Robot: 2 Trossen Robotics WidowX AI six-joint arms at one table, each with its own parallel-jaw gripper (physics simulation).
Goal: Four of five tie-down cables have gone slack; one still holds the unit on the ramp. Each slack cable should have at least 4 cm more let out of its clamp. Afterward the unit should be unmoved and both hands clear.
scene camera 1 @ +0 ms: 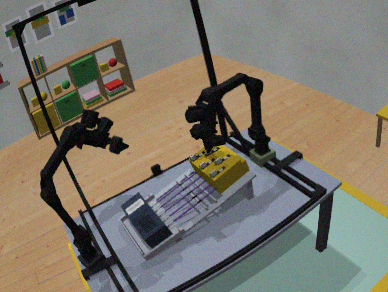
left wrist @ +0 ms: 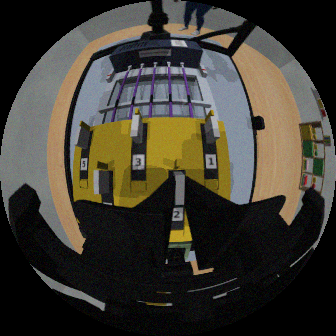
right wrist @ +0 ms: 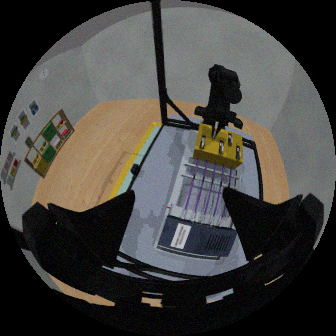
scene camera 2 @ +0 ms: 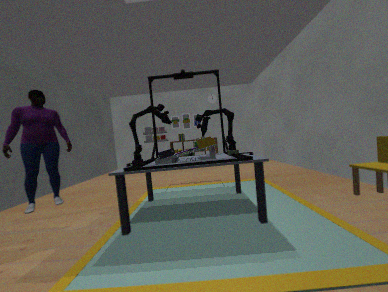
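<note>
The dark blue unit [scene camera 1: 146, 223] [left wrist: 155, 54] [right wrist: 200, 239] sits at the low end of the grey ramp [right wrist: 175, 205]. Purple cables [left wrist: 152, 97] run from it to the yellow clamp block [scene camera 1: 230, 172] [left wrist: 172, 137] [right wrist: 210, 154]; slack is too small to tell. In the left wrist view, clamps labelled 1 [left wrist: 211, 161], 3 [left wrist: 138, 161] and 5 [left wrist: 84, 163] stand clear of the fingers. My left gripper [left wrist: 177, 180] [right wrist: 213, 135] is shut on the grey lever of clamp 2 [left wrist: 177, 215]. Another clamp's lever [left wrist: 103, 181] has its label hidden. My right gripper [right wrist: 179, 193] is open and empty, raised beyond the unit's end.
A black frame post [scene camera 1: 204, 45] [right wrist: 159, 60] rises behind the table [scene camera 1: 285, 200]. Black rails run along the table's edges. A small black block [scene camera 1: 156, 170] stands at the back edge. A shelf unit [scene camera 1: 126, 65] stands by the wall; a person [scene camera 2: 38, 125] stands at the left.
</note>
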